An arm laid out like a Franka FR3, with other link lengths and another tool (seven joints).
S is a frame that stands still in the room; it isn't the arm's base.
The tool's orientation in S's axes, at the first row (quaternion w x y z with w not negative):
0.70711 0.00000 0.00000 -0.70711
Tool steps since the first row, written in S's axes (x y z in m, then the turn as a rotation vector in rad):
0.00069 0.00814 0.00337 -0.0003 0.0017 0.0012
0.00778 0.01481 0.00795 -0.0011 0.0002 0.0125
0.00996 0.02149 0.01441 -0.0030 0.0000 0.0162
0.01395 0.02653 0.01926 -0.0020 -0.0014 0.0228
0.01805 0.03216 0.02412 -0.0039 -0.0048 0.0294
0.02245 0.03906 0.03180 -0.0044 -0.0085 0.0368
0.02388 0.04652 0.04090 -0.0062 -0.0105 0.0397
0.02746 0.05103 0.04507 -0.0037 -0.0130 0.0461
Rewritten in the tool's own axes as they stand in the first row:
-0.00814 0.00069 0.00337 -0.0017 -0.0003 0.0012
-0.01481 0.00778 0.00795 -0.0002 -0.0011 0.0125
-0.02149 0.00996 0.01441 0.0000 -0.0030 0.0162
-0.02653 0.01395 0.01926 0.0014 -0.0020 0.0228
-0.03216 0.01805 0.02412 0.0048 -0.0039 0.0294
-0.03906 0.02245 0.03180 0.0085 -0.0044 0.0368
-0.04652 0.02388 0.04090 0.0105 -0.0062 0.0397
-0.05103 0.02746 0.04507 0.0130 -0.0037 0.0461

